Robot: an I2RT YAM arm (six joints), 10 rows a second.
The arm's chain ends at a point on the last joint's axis. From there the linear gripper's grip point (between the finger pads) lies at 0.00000 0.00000 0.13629 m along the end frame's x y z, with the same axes.
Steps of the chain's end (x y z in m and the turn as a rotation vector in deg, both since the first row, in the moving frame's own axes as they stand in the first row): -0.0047, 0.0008, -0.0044, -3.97, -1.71, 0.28; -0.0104, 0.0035, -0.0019, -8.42, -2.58, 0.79; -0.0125, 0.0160, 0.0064, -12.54, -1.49, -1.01; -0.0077, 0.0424, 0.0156, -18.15, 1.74, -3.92; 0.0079, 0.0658, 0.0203, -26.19, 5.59, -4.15; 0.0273, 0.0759, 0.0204, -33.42, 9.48, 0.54
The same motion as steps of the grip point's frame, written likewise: -0.0088, 0.0102, -0.0048, -3.97, -1.71, 0.28; -0.0167, 0.0234, -0.0035, -8.42, -2.58, 0.79; -0.0158, 0.0456, 0.0031, -12.54, -1.49, -1.01; -0.0022, 0.0847, 0.0088, -18.15, 1.74, -3.92; 0.0229, 0.1253, 0.0057, -26.19, 5.59, -4.15; 0.0481, 0.1507, -0.0039, -33.42, 9.48, 0.54
